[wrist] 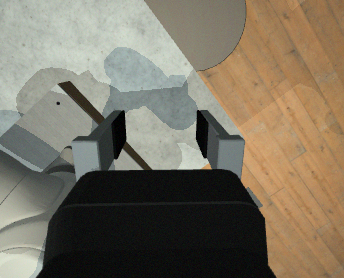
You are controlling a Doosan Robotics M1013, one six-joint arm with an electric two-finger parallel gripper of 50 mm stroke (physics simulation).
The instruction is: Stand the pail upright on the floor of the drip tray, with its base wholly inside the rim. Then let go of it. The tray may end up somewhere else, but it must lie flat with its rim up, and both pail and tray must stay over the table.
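Pixels of known places: gripper, fingertip midpoint: [161,125]; arm's base at its link origin: [73,184].
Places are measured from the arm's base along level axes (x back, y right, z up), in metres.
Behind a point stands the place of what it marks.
Observation:
My gripper [161,125] @[x -0.056, y 0.389, z 0.433 m] is open, with nothing between its two fingers. It hangs over the mottled pale table top [150,30] @[x -0.162, y 0.439, z -0.058 m], near the table's edge on the right of the wrist view. The pail does not show in the wrist view. The drip tray does not show in it either.
A grey plate [62,120] @[x -0.143, y 0.128, z 0.015 m] with a small dark hole and a long dark brown side [82,100] @[x -0.149, y 0.188, z -0.026 m] lies left of the fingers. A smooth grey robot part [25,200] @[x -0.066, y 0.052, z 0.205 m] is at lower left. A round grey-brown surface [215,30] shows past the table edge, over the wooden floor [295,125].

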